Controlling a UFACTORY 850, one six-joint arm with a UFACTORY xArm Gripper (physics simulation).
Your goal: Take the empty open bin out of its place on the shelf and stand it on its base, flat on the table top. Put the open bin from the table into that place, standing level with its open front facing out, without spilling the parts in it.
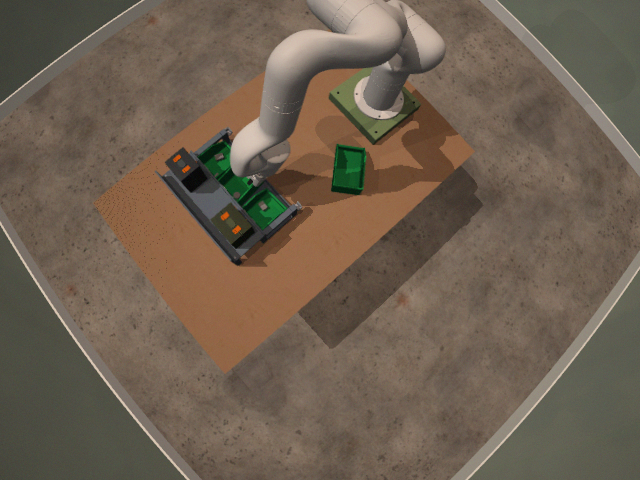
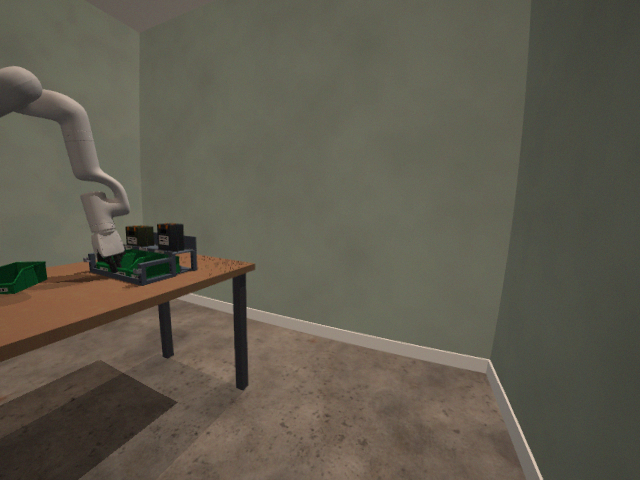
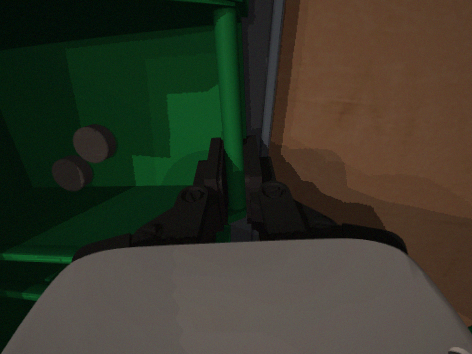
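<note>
The green open bin with two grey discs (image 1: 237, 187) (image 3: 192, 122) is in the middle place of the grey shelf (image 1: 209, 198) (image 2: 193, 259) (image 3: 256, 75), between two other green bins. It looks about level, its front facing the robot side; whether it is fully seated is hard to tell. My gripper (image 1: 253, 180) (image 2: 117, 265) (image 3: 235, 158) is shut on its round front lip, one finger inside the bin and one outside. The other green open bin (image 1: 348, 169) (image 2: 23, 276) looks empty and stands upright on the table top (image 1: 289, 268), apart from the shelf.
Neighbouring green bins (image 1: 214, 159) (image 1: 266, 209) with parts sit on either side in the shelf. Two dark boxes with orange marks (image 1: 186, 167) (image 1: 231, 225) stand on its upper board behind the bins. The green base plate (image 1: 374, 131) of the arm is at the table's far end.
</note>
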